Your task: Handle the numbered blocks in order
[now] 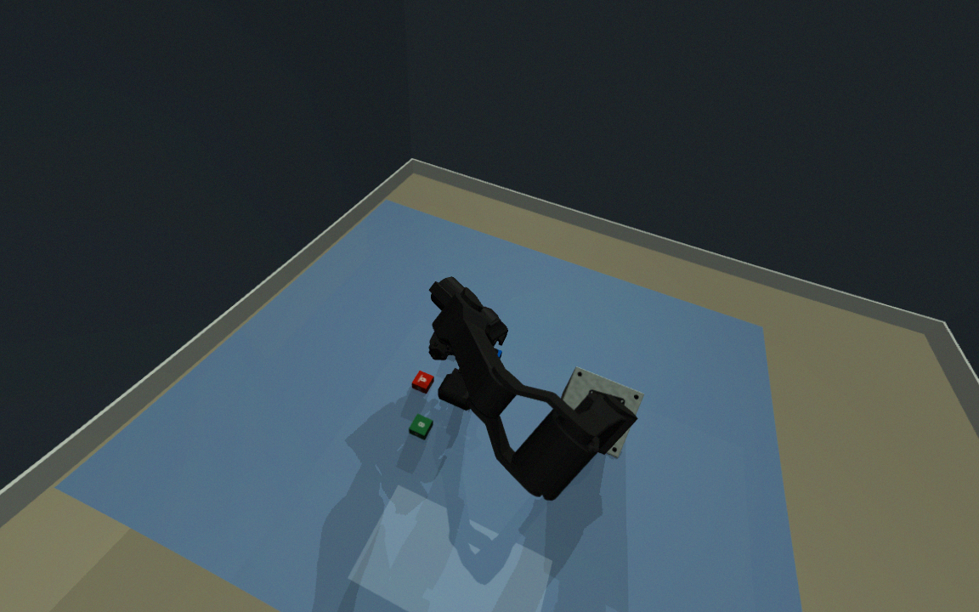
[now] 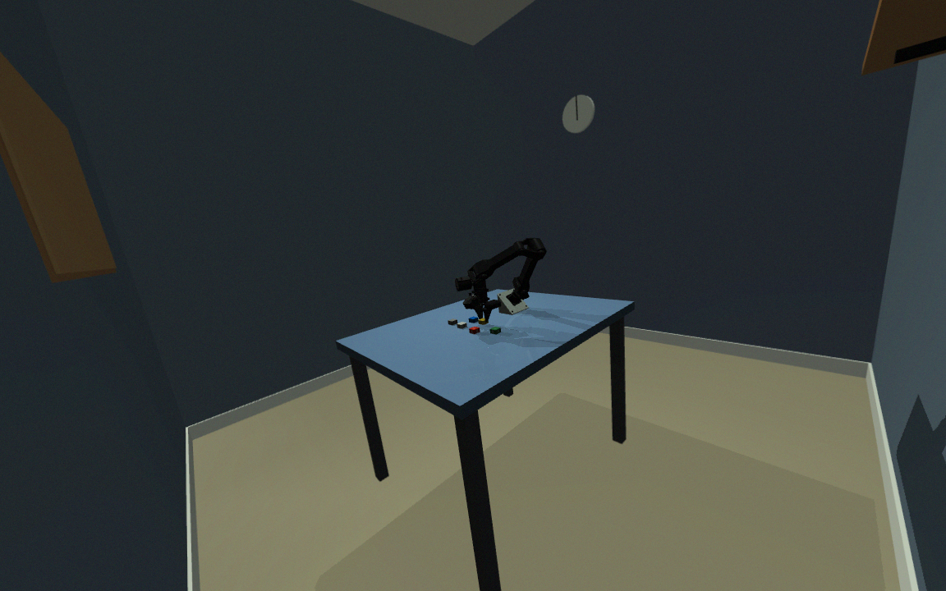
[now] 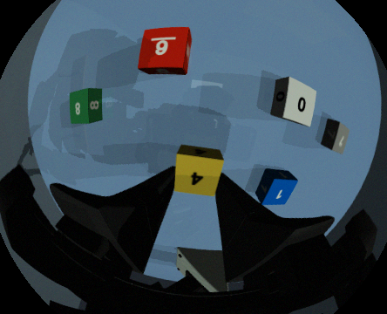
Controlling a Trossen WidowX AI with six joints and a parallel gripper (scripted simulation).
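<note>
Now: the red block 9 cm ahead of my gripper tip, 3 cm to the left of it and 1 cm below it. Round my gripper tip: yellow block right at my gripper tip; then blue block 2 cm behind, 8 cm to the right, 1 cm below; then white block 7 cm ahead, 8 cm to the right, 1 cm below.
</note>
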